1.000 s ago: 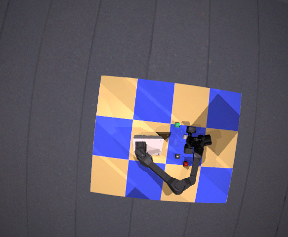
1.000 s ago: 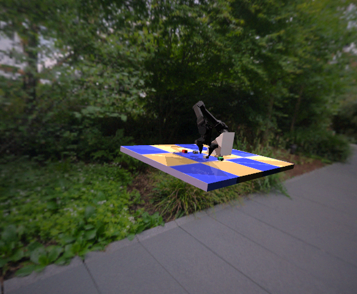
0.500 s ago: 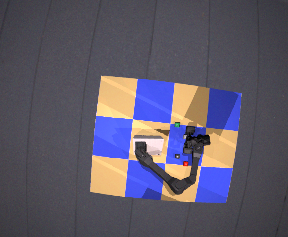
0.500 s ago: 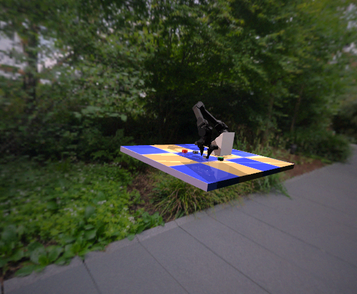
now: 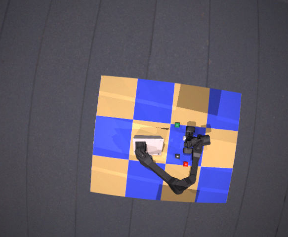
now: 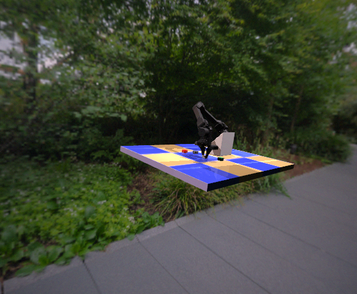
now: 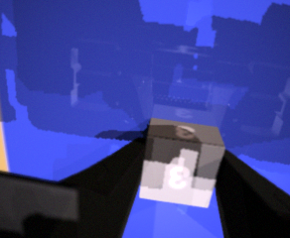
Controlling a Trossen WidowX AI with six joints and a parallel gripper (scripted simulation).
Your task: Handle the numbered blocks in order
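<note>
Right now the grey block is right at my gripper tip. The rest, counted from my gripper tip: black block 13 cm to the right, 6 cm behind; red block 19 cm to the right; green block 10 cm to the left, 7 cm behind.
</note>
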